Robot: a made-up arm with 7 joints. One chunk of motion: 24 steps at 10 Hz.
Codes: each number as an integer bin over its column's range. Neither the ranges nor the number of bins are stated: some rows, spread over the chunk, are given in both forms.
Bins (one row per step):
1: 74 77 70 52 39 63 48
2: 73 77 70 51 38 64 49
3: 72 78 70 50 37 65 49
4: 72 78 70 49 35 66 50
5: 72 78 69 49 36 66 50
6: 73 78 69 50 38 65 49
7: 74 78 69 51 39 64 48
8: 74 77 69 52 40 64 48
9: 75 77 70 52 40 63 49
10: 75 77 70 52 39 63 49
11: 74 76 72 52 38 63 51
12: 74 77 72 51 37 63 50
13: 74 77 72 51 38 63 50
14: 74 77 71 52 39 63 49
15: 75 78 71 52 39 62 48
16: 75 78 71 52 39 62 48
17: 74 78 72 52 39 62 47
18: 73 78 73 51 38 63 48
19: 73 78 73 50 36 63 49
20: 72 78 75 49 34 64 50
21: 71 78 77 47 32 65 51
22: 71 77 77 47 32 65 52
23: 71 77 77 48 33 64 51
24: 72 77 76 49 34 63 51
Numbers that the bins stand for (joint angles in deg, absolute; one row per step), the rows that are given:
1: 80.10 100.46 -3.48 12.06 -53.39 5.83 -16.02
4: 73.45 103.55 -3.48 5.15 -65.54 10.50 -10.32
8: 80.10 100.46 -4.57 12.06 -50.35 7.39 -16.02
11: 80.10 97.37 -1.30 12.06 -56.43 5.83 -7.47
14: 80.10 100.46 -2.39 12.06 -53.39 5.83 -13.17
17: 80.10 103.55 -1.30 12.06 -53.39 4.28 -18.88
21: 70.12 103.55 4.14 0.55 -74.66 8.95 -7.47
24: 73.45 100.46 3.05 5.15 -68.58 5.83 -7.47
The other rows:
2: 76.78 100.46 -3.48 9.76 -56.43 7.39 -13.17
3: 73.45 103.55 -3.48 7.46 -59.47 8.95 -13.17
5: 73.45 103.55 -4.57 5.15 -62.50 10.50 -10.32
6: 76.78 103.55 -4.57 7.46 -56.43 8.95 -13.17
7: 80.10 103.55 -4.57 9.76 -53.39 7.39 -16.02
9: 83.43 100.46 -3.48 12.06 -50.35 5.83 -13.17
10: 83.43 100.46 -3.48 12.06 -53.39 5.83 -13.17
12: 80.10 100.46 -1.30 9.76 -59.47 5.83 -10.32
13: 80.10 100.46 -1.30 9.76 -56.43 5.83 -10.32
15: 83.43 103.55 -2.39 12.06 -53.39 4.28 -16.02
16: 83.43 103.55 -2.39 12.06 -53.39 4.28 -16.02
18: 76.78 103.55 -0.21 9.76 -56.43 5.83 -16.02
19: 76.78 103.55 -0.21 7.46 -62.50 5.83 -13.17
20: 73.45 103.55 1.96 5.15 -68.58 7.39 -10.32
22: 70.12 100.46 4.14 0.55 -74.66 8.95 -4.61
23: 70.12 100.46 4.14 2.85 -71.62 7.39 -7.47

